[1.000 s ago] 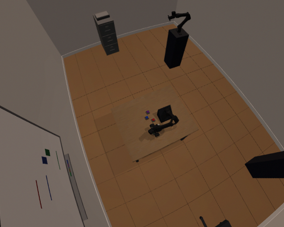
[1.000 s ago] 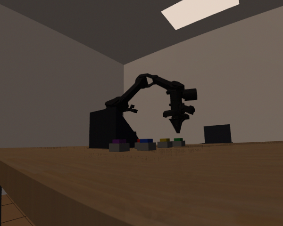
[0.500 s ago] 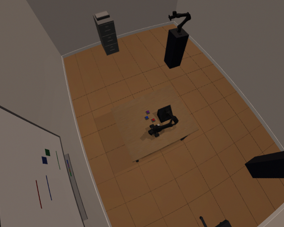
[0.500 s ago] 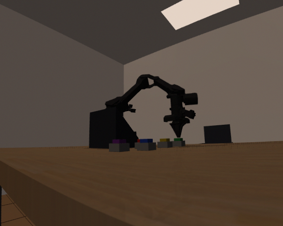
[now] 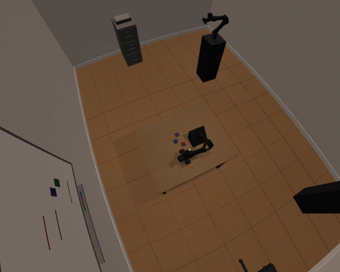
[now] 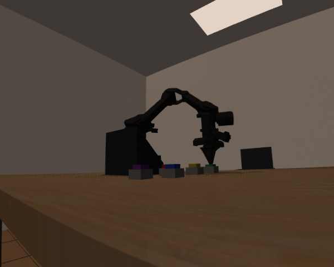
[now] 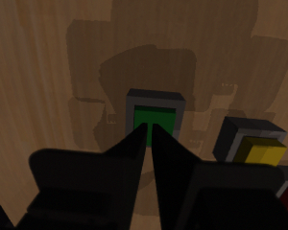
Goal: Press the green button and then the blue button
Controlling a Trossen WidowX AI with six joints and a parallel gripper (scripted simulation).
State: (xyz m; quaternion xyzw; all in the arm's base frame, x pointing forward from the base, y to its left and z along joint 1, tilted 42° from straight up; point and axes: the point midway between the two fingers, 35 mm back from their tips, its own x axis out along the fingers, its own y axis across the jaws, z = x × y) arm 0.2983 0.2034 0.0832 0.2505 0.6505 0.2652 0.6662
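The green button is 10 mm below my gripper tip. Also, from my gripper tip: red button (80 mm behind, 180 mm to the right); yellow button (20 mm behind, 100 mm to the right); small white block (110 mm behind, 80 mm to the right, 20 mm below).
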